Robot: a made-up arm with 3 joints. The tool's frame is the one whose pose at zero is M. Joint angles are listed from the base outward.
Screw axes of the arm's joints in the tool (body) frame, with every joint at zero. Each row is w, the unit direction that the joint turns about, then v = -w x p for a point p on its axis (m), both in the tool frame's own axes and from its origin. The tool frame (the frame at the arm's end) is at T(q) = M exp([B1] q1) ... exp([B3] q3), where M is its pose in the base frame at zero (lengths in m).
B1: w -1 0 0 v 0 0.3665 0.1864
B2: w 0 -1 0 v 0.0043 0 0.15
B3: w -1 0 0 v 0 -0.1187 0.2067
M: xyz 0.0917 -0.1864 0.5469 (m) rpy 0 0 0 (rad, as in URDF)
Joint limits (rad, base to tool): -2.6..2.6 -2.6..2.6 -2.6..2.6
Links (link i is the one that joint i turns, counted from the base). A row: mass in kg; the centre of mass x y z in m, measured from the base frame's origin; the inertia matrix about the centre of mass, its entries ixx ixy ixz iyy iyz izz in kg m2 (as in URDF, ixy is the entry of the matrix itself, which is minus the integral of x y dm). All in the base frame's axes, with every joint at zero. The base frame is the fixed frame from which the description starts. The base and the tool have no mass.
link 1: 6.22; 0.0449 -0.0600 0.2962; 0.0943 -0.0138 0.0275 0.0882 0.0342 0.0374
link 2: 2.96; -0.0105 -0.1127 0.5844; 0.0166 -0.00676 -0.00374 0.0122 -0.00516 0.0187
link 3: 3.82; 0.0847 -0.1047 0.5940; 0.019 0 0 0.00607 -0.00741 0.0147
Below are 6 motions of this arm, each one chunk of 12 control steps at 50 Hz.
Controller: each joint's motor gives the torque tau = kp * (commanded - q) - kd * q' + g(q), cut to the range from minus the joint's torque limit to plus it. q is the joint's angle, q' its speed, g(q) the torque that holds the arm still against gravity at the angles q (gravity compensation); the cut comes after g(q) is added. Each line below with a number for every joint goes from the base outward.
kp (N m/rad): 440 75 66
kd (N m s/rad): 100 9.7 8
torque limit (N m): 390 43 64
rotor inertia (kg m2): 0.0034 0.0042 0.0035
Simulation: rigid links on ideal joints. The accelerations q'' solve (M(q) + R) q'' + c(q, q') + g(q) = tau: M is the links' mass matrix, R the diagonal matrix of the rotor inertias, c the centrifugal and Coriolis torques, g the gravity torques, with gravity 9.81 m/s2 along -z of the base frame. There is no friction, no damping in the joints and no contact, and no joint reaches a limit. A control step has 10 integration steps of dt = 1/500 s. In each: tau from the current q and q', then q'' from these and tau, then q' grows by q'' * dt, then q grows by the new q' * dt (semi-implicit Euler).
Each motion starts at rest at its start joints. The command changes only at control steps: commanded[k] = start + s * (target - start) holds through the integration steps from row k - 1 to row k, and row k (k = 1, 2, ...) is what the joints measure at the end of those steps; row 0 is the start. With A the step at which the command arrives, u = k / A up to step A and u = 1 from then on. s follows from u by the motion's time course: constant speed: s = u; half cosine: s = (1 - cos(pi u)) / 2; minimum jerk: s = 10 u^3 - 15 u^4 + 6 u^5; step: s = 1 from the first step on.
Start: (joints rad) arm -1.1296 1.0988 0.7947
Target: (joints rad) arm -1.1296 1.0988 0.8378
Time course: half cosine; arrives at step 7
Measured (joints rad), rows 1 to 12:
1: -1.1296 1.0987 0.7949
2: -1.1296 1.0986 0.7958
3: -1.1297 1.0983 0.7977
4: -1.1297 1.0979 0.8008
5: -1.1298 1.0977 0.8047
6: -1.1298 1.0976 0.8092
7: -1.1298 1.0977 0.8136
8: -1.1298 1.0980 0.8175
9: -1.1297 1.0983 0.8209
10: -1.1297 1.0986 0.8238
11: -1.1297 1.0988 0.8262
12: -1.1296 1.0990 0.8282

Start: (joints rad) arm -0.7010 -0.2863 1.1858
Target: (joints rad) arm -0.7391 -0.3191 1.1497
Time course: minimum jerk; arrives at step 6
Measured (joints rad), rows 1 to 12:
1: -0.7010 -0.2863 1.1858
2: -0.7014 -0.2866 1.1855
3: -0.7023 -0.2875 1.1844
4: -0.7039 -0.2892 1.1823
5: -0.7062 -0.2919 1.1790
6: -0.7088 -0.2951 1.1751
7: -0.7115 -0.2985 1.1711
8: -0.7140 -0.3019 1.1673
9: -0.7163 -0.3050 1.1640
10: -0.7185 -0.3077 1.1612
11: -0.7204 -0.3100 1.1588
12: -0.7222 -0.3120 1.1569

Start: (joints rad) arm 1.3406 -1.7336 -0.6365
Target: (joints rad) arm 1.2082 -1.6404 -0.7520
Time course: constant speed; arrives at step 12
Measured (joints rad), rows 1 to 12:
1: 1.3398 -1.7328 -0.6380
2: 1.3382 -1.7309 -0.6409
3: 1.3357 -1.7282 -0.6449
4: 1.3326 -1.7248 -0.6497
5: 1.3287 -1.7207 -0.6553
6: 1.3242 -1.7160 -0.6615
7: 1.3192 -1.7109 -0.6682
8: 1.3137 -1.7053 -0.6754
9: 1.3076 -1.6994 -0.6829
10: 1.3012 -1.6933 -0.6907
11: 1.2943 -1.6868 -0.6988
12: 1.2871 -1.6802 -0.7071

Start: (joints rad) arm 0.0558 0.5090 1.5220
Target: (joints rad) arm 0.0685 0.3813 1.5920
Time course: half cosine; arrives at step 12
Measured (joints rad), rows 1 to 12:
1: 0.0558 0.5089 1.5221
2: 0.0558 0.5084 1.5227
3: 0.0558 0.5071 1.5240
4: 0.0558 0.5045 1.5261
5: 0.0560 0.5005 1.5292
6: 0.0562 0.4949 1.5332
7: 0.0566 0.4875 1.5381
8: 0.0571 0.4788 1.5435
9: 0.0578 0.4689 1.5493
10: 0.0585 0.4583 1.5551
11: 0.0594 0.4475 1.5607
12: 0.0602 0.4371 1.5657

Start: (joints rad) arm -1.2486 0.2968 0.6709
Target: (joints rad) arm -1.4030 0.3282 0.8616
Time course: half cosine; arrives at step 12
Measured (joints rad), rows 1 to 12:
1: -1.2487 0.2967 0.6713
2: -1.2492 0.2966 0.6729
3: -1.2505 0.2966 0.6764
4: -1.2528 0.2969 0.6824
5: -1.2564 0.2975 0.6910
6: -1.2613 0.2987 0.7022
7: -1.2675 0.3004 0.7156
8: -1.2749 0.3027 0.7307
9: -1.2831 0.3054 0.7468
10: -1.2920 0.3085 0.7629
11: -1.3010 0.3117 0.7782
12: -1.3098 0.3148 0.7918

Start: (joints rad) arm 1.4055 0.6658 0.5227
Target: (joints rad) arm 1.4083 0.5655 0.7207
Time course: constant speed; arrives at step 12
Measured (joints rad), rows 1 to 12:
1: 1.4055 0.6646 0.5247
2: 1.4054 0.6622 0.5289
3: 1.4054 0.6590 0.5350
4: 1.4054 0.6550 0.5428
5: 1.4055 0.6504 0.5520
6: 1.4055 0.6453 0.5624
7: 1.4056 0.6398 0.5738
8: 1.4057 0.6339 0.5860
9: 1.4058 0.6277 0.5989
10: 1.4059 0.6212 0.6124
11: 1.4060 0.6144 0.6264
12: 1.4061 0.6074 0.6408

